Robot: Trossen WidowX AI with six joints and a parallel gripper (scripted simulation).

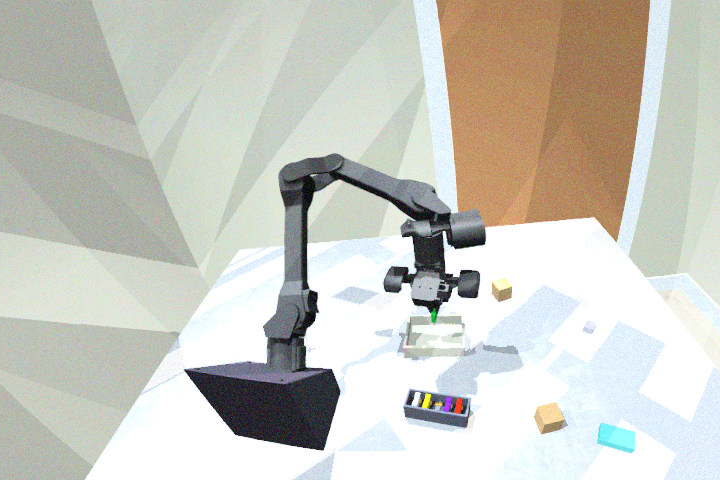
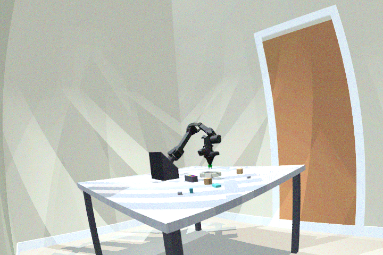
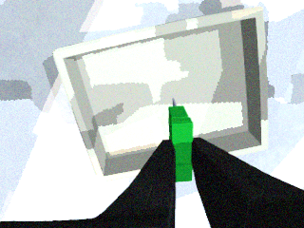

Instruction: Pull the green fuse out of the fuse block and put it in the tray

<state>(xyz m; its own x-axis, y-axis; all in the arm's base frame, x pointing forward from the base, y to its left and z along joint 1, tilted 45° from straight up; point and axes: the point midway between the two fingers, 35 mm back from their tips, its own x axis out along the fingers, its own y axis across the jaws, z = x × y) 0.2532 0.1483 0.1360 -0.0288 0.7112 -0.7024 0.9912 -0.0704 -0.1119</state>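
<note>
My gripper tip is 80 mm above the pale tray. Round my gripper tip: cyan block 330 mm ahead, 240 mm to the right, 80 mm below; tan cube 220 mm ahead, 210 mm to the right, 70 mm below; green fuse 10 mm below.
</note>
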